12 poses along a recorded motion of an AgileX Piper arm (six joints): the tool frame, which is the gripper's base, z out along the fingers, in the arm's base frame.
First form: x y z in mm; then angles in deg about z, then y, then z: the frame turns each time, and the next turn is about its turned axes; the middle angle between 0 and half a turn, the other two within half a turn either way.
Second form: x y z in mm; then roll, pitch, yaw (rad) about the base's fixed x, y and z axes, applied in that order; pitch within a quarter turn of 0, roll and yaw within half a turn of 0. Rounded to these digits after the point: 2 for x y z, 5 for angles.
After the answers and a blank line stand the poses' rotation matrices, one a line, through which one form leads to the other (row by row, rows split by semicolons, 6 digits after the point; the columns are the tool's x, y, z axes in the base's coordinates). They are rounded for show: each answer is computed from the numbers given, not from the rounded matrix.
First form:
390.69 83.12 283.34 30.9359 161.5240 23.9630
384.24 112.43 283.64 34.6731 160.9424 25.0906
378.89 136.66 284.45 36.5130 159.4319 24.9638
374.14 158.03 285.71 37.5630 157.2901 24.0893
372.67 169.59 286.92 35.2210 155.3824 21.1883
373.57 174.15 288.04 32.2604 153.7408 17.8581
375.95 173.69 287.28 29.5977 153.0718 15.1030
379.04 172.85 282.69 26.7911 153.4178 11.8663
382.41 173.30 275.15 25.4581 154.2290 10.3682
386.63 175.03 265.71 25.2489 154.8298 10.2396
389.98 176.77 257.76 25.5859 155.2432 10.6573
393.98 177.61 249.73 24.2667 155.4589 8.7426
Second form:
390.69 83.12 283.34 3.00671 0.29380 -3.03988
384.24 112.43 283.64 2.99614 0.30020 -2.99638
378.89 136.66 284.45 2.98453 0.32414 -2.96575
374.14 158.03 285.71 2.97241 0.36018 -2.93731
372.67 169.59 286.92 2.97747 0.39889 -2.92992
373.57 174.15 288.04 2.99144 0.43468 -2.92344
375.95 173.69 287.28 3.01001 0.45252 -2.91894
379.04 172.85 282.69 3.03906 0.45328 -2.90477
382.41 173.30 275.15 3.05492 0.44192 -2.89770
386.63 175.03 265.71 3.05825 0.43183 -2.89792
389.98 176.77 257.76 3.05652 0.42415 -2.89937
393.98 177.61 249.73 3.07230 0.42302 -2.88553

-0.952203 -0.139356 0.271825; -0.097186 0.981842 0.162915; -0.289592 0.128711 -0.948456
-0.945225 -0.185582 0.268533; -0.138229 0.972825 0.185754; -0.295708 0.138460 -0.945191
-0.933307 -0.221832 0.282364; -0.165824 0.963746 0.209037; -0.318498 0.148273 -0.936255
-0.916373 -0.258083 0.306028; -0.189851 0.953186 0.235358; -0.352443 0.157576 -0.922471
-0.900925 -0.269313 0.340302; -0.193599 0.951211 0.240243; -0.388400 0.150559 -0.909108
-0.885510 -0.275490 0.374135; -0.196299 0.951681 0.236156; -0.421116 0.135677 -0.896802
-0.877150 -0.274855 0.393780; -0.198588 0.954218 0.223677; -0.437231 0.117999 -0.891575
-0.873921 -0.276954 0.399447; -0.210923 0.956467 0.201697; -0.437919 0.092015 -0.894293
-0.877182 -0.276497 0.392559; -0.218279 0.957824 0.186889; -0.427676 0.078248 -0.900539
-0.881371 -0.274242 0.384676; -0.219119 0.958684 0.181416; -0.418535 0.075605 -0.905048
-0.884783 -0.272945 0.377703; -0.218609 0.958907 0.180851; -0.411544 0.077444 -0.908093
-0.882120 -0.280161 0.378647; -0.230948 0.957875 0.170701; -0.410520 0.063131 -0.909664

